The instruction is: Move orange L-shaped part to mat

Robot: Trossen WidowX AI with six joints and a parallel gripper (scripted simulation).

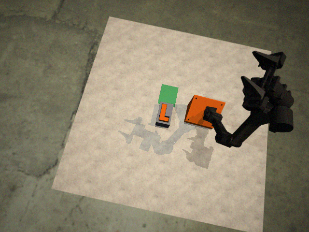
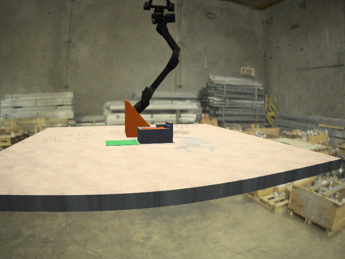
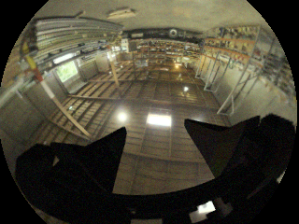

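The orange L-shaped part lies 77 cm below my gripper tip, 16 cm ahead of it and 4 cm to the right of it. From my gripper tip the other things lie so: green mat: 83 cm below, 21 cm to the right, 16 cm ahead.
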